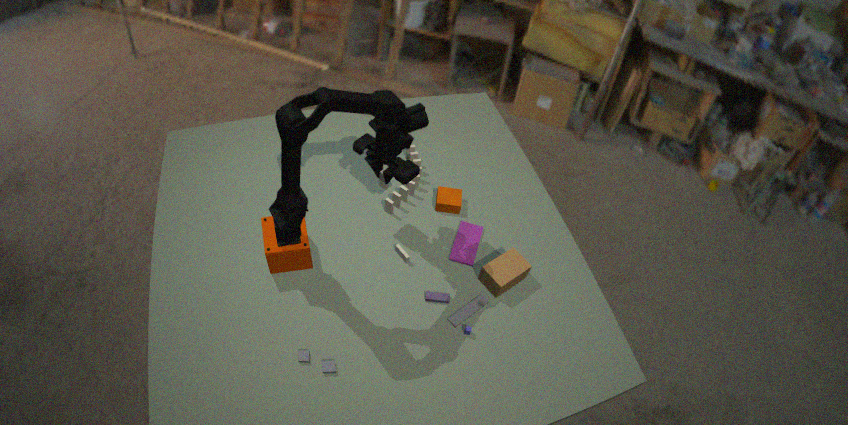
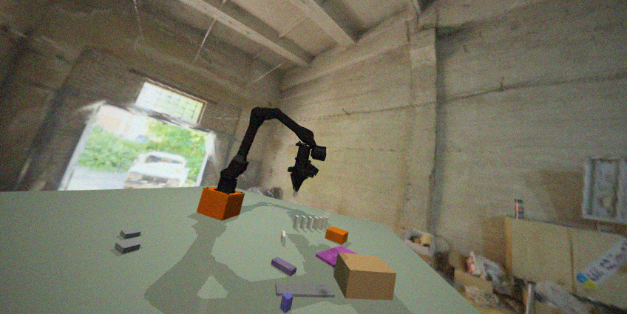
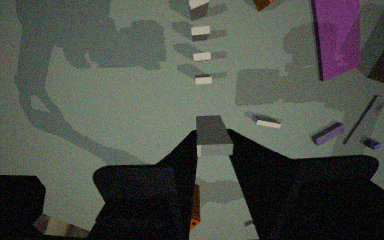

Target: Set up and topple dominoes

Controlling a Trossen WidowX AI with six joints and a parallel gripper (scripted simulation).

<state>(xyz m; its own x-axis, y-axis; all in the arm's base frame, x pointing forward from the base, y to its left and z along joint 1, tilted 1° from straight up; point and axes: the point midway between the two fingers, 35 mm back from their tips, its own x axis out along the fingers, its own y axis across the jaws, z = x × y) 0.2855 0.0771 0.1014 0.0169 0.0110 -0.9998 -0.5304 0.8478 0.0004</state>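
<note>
Right now the magenta slab is 21 cm ahead of my gripper tip, 16 cm below it and 15 cm to the right of it. Also, from my gripper tip: grey slab: 36 cm to the right, 16 cm below, 13 cm ahead; then orange block: 21 cm ahead, 14 cm below; then tan box: 29 cm to the right, 27 cm ahead, 13 cm below.
</note>
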